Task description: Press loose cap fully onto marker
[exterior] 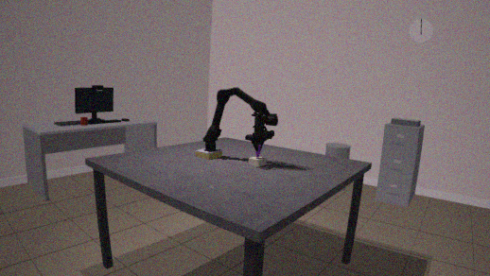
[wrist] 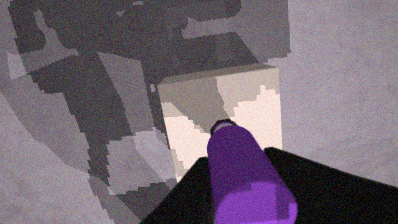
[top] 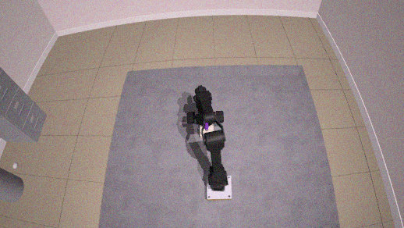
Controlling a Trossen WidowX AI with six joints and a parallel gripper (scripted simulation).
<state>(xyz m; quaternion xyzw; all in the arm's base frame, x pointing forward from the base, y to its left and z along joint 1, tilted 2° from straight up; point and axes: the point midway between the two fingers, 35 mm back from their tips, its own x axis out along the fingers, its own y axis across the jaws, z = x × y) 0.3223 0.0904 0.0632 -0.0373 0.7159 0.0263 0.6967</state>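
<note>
Now: the holder block 6 cm below my gripper tip. The rest, counted from my gripper tip: purple cap: 1 cm above.
</note>
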